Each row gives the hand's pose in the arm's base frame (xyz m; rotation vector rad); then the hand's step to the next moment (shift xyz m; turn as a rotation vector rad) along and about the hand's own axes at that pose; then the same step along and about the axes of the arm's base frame.
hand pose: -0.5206 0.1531 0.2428 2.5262 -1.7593 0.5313
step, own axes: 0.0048 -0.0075 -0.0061 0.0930 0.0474 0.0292
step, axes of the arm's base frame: 0.0067 -0.0004 0.0084 -0.0069 -0.1078 -0.0094
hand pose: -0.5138 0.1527 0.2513 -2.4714 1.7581 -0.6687
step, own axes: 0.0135 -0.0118 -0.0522 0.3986 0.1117 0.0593
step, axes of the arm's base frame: -0.0048 0.0032 0.0549 0.0281 -0.4149 0.0443
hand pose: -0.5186 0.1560 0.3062 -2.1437 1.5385 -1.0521
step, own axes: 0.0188 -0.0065 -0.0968 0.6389 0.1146 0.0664
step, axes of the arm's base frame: -0.0610 0.0017 0.0777 0.0691 -0.6356 0.1304
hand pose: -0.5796 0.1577 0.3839 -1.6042 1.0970 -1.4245
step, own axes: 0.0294 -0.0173 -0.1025 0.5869 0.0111 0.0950
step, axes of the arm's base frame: -0.0984 -0.0180 0.0408 0.1097 -0.5487 0.2013
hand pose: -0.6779 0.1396 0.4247 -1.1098 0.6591 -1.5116
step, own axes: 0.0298 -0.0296 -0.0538 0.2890 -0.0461 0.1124
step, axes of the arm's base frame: -0.0603 -0.0295 0.0124 0.0906 -0.2470 0.1705
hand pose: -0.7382 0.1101 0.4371 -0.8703 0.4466 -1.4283
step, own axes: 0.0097 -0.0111 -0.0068 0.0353 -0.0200 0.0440
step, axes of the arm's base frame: -0.0111 -0.0101 0.0062 0.0238 -0.0214 0.0506
